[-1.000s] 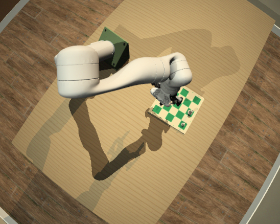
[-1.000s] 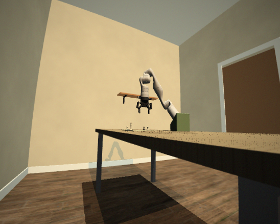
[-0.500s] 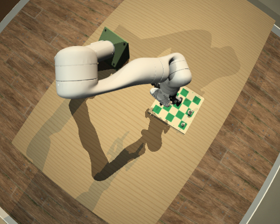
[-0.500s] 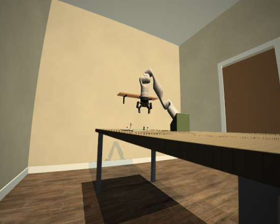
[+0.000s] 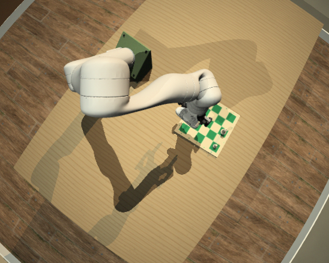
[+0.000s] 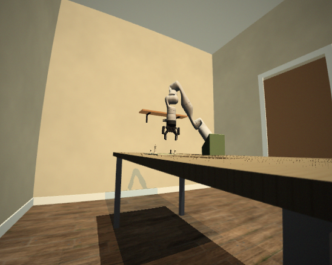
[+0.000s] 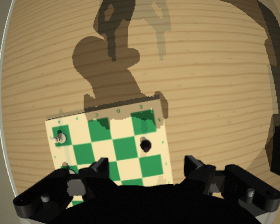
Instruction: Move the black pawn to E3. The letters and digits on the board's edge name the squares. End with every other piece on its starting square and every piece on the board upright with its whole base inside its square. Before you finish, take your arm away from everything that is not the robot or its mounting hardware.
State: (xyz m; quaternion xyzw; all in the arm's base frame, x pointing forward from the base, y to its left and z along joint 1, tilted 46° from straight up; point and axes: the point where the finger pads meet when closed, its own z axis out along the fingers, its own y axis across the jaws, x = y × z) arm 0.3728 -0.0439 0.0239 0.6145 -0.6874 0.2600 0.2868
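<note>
Right now the black pawn is 10 cm below my hand. From my hand the other things lie so: green-and-cream chessboard 7 cm ahead, 4 cm to the left, 11 cm below.
</note>
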